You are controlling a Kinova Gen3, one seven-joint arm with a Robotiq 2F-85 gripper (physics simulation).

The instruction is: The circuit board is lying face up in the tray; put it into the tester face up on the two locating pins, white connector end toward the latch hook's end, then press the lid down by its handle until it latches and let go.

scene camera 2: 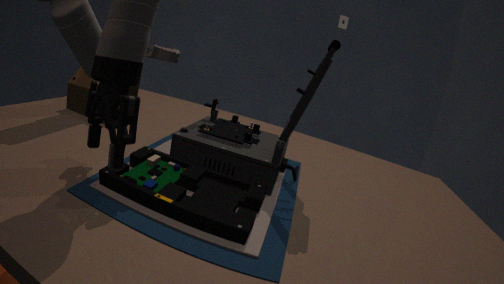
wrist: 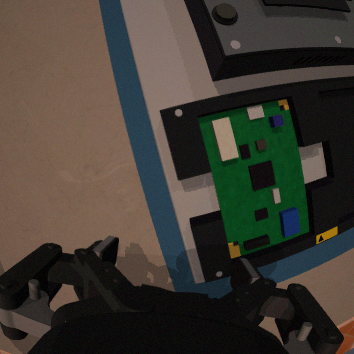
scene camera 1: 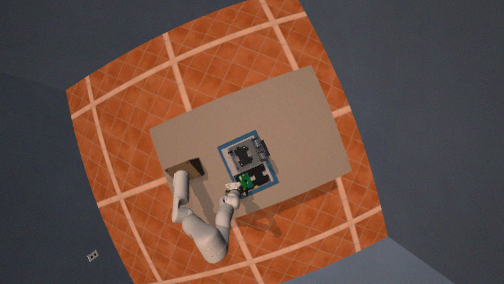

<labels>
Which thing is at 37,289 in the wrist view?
My gripper.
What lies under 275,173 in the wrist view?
A green circuit board.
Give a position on a tester lid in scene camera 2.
307,95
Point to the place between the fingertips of my gripper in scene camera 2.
102,157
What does my gripper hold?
Nothing.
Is my gripper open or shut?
Open.
</labels>
